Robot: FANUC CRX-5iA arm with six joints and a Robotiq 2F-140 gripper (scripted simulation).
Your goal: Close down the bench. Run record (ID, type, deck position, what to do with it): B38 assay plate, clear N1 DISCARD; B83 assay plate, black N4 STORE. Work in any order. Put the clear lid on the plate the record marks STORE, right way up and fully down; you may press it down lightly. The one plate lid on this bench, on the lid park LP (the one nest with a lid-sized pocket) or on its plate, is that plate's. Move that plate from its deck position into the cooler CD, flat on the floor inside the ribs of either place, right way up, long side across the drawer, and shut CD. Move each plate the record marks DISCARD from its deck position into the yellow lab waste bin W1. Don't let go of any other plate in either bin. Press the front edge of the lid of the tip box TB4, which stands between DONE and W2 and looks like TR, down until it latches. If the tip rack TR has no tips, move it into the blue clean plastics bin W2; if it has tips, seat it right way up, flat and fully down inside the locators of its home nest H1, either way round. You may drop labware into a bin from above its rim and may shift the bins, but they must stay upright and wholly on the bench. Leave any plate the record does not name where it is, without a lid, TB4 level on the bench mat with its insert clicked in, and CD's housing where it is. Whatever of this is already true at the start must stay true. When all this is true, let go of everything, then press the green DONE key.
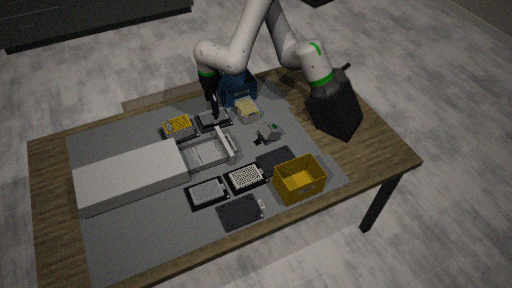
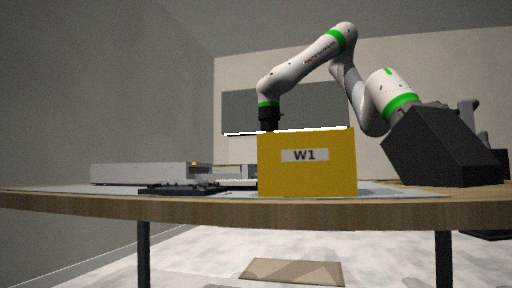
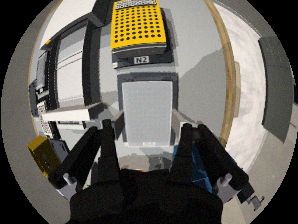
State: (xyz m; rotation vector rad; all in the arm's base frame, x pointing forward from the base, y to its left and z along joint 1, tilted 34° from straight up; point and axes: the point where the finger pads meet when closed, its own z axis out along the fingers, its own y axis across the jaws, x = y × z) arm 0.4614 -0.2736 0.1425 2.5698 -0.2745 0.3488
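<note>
Right now the clear lid is 2 cm below my hand. Also, from my hand: yellow tip rack TR: 17 cm ahead, 4 cm to the right; black plate: 4 cm below; blue bin W2: 20 cm behind, 8 cm to the right, 2 cm below.
</note>
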